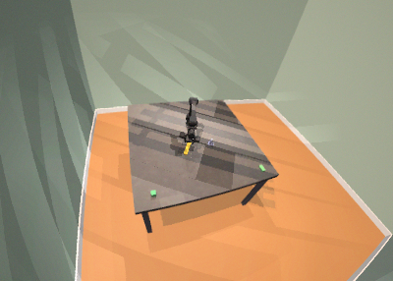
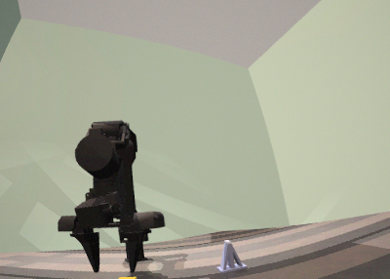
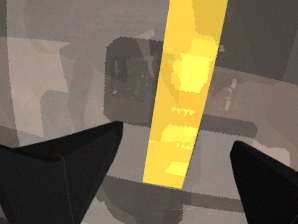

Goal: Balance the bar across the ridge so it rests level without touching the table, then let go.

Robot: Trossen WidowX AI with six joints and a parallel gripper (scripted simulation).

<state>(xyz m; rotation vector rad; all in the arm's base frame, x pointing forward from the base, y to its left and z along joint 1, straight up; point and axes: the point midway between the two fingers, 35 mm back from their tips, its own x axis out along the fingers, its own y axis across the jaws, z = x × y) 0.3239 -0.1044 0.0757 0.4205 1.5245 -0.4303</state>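
The yellow bar is 2 cm ahead of my gripper tip, 1 cm to the right of it and 3 cm below it. The rest, counted from my gripper tip: small grey ridge stand: 1 cm ahead, 23 cm to the left, 1 cm below.
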